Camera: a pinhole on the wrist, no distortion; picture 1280 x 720 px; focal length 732.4 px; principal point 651.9 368.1 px. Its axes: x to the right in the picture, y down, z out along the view. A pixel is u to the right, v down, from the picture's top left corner.
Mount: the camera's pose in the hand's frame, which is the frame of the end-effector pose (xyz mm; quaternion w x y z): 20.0 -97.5 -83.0 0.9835 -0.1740 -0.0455 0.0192
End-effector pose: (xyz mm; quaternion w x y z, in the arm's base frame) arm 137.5 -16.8 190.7 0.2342 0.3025 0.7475 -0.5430
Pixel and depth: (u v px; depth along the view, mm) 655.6 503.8 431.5
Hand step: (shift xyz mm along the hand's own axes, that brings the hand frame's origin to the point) -21.1 124.6 293.3
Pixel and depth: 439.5 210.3 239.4
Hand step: -71.0 -68.1 152.9
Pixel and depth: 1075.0 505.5 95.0
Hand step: 65.1 -45.5 4.3
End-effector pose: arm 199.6 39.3 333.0 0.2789 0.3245 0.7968 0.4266
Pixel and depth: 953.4 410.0 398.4
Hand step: 144.4 68.3 295.4
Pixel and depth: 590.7 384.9 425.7
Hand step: -56.6 54.7 308.9
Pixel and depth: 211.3 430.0 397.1
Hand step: -256.7 56.4 257.1
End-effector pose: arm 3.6 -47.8 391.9 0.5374 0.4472 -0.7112 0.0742
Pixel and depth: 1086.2 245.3 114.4
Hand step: 76.9 -72.9 36.2
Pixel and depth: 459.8 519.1 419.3
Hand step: -131.7 120.5 270.3
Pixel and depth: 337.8 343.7 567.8
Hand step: -276.5 65.0 434.4
